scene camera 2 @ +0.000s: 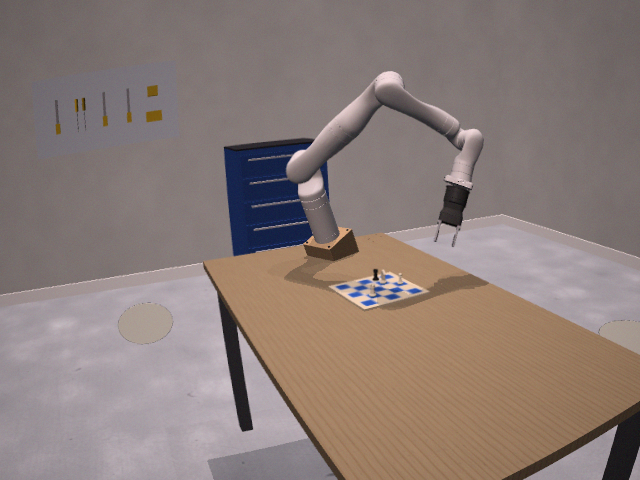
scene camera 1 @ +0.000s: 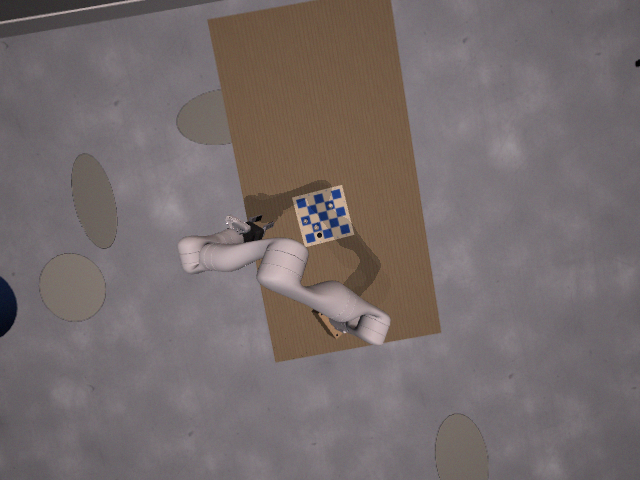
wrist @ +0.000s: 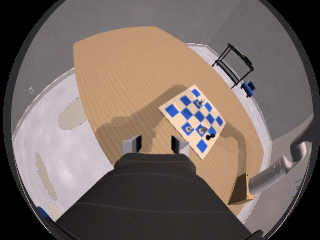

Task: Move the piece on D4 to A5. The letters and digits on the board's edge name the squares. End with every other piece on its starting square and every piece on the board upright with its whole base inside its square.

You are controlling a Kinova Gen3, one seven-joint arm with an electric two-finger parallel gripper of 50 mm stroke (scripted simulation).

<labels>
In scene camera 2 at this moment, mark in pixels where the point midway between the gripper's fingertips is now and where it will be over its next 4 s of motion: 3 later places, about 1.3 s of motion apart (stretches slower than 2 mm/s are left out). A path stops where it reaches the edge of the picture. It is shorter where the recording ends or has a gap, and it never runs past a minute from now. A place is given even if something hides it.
My gripper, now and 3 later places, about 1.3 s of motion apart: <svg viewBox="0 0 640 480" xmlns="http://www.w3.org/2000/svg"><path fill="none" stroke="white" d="M444 243L445 270L444 245L382 253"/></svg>
</labels>
